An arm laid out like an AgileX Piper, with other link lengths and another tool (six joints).
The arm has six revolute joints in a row. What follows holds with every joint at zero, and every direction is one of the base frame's. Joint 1 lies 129.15 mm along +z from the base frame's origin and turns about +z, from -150 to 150 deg. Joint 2 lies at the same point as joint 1 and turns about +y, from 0 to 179.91 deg. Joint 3 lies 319.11 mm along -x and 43.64 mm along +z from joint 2 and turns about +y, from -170 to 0 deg. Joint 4 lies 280.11 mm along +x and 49.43 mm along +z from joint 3 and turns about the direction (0.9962, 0, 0.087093), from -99.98 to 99.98 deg. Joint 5 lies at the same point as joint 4 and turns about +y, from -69.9 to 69.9 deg. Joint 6 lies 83.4 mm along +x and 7.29 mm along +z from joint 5 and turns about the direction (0.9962, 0, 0.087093), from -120 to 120 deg. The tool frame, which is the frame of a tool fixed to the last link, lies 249.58 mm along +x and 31 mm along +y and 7.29 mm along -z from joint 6; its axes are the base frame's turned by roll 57.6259, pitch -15.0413 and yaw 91.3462 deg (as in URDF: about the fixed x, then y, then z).
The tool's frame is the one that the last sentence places.
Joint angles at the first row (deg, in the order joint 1, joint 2, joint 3, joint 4, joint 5, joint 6):
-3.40, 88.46, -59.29, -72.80, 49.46, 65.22
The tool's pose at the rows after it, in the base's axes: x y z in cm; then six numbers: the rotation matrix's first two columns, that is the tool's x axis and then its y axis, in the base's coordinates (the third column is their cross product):
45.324, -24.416, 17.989, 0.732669, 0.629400, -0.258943, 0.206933, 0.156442, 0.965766
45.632, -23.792, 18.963, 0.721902, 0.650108, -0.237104, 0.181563, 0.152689, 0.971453
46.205, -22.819, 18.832, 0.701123, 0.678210, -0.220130, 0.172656, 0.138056, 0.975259
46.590, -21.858, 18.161, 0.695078, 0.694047, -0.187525, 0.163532, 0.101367, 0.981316
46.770, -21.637, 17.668, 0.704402, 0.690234, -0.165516, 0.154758, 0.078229, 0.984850
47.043, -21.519, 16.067, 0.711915, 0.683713, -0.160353, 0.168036, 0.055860, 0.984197
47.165, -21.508, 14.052, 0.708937, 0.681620, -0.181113, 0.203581, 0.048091, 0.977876
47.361, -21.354, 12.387, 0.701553, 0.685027, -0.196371, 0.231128, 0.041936, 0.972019
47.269, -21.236, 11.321, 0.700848, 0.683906, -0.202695, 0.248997, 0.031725, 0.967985
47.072, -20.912, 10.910, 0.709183, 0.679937, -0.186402, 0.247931, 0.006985, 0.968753
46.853, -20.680, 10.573, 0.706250, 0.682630, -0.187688, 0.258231, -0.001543, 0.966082
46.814, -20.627, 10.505, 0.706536, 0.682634, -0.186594, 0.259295, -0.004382, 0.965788
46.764, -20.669, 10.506, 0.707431, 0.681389, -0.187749, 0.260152, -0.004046, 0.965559
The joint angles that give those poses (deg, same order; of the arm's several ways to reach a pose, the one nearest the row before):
-3.40, 86.26, -59.29, -72.57, 48.87, 64.38
-3.40, 84.66, -59.29, -71.81, 47.48, 63.27
-3.40, 84.16, -59.29, -70.35, 45.53, 61.88
-3.40, 84.16, -59.29, -68.23, 44.12, 61.61
-3.40, 84.64, -59.29, -67.80, 43.90, 62.98
-3.40, 86.54, -59.29, -67.68, 43.78, 64.66
-3.40, 88.95, -59.29, -67.67, 43.79, 65.16
-3.40, 90.91, -59.29, -67.67, 43.40, 65.43
-3.40, 91.99, -59.29, -67.14, 43.40, 65.44
-3.40, 91.99, -59.29, -65.68, 43.40, 65.43
-3.40, 91.99, -59.29, -64.54, 43.40, 64.41
-3.40, 91.99, -59.29, -64.30, 43.40, 64.29
-3.40, 91.99, -59.29, -64.30, 43.51, 64.29

